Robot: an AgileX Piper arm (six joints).
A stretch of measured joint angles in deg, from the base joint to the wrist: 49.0 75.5 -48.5 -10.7 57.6 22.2; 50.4 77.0 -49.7 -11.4 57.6 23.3; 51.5 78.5 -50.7 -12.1 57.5 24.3; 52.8 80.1 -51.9 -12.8 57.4 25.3; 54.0 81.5 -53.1 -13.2 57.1 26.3; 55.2 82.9 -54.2 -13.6 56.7 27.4; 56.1 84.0 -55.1 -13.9 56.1 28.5; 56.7 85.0 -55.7 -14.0 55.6 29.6; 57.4 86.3 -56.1 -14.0 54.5 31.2; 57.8 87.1 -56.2 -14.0 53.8 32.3; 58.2 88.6 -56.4 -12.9 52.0 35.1; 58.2 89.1 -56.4 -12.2 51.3 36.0; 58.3 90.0 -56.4 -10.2 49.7 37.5; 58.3 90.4 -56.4 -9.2 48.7 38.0; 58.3 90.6 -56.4 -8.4 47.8 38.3
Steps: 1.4 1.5 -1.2 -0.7 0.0 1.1; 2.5 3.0 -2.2 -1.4 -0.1 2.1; 3.8 4.6 -3.4 -2.1 -0.2 3.1; 5.0 6.0 -4.6 -2.5 -0.5 4.1; 6.2 7.4 -5.7 -2.9 -0.9 5.2; 7.1 8.5 -6.6 -3.2 -1.5 6.3; 7.7 9.5 -7.2 -3.3 -2.0 7.4; 8.4 10.8 -7.6 -3.3 -3.1 9.0; 8.8 11.6 -7.7 -3.3 -3.8 10.1; 9.2 13.1 -7.9 -2.2 -5.6 12.9; 9.2 13.6 -7.9 -1.5 -6.3 13.8; 9.3 14.5 -7.9 0.5 -7.9 15.3; 9.3 14.9 -7.9 1.5 -8.9 15.8; 9.3 15.1 -7.9 2.3 -9.8 16.1
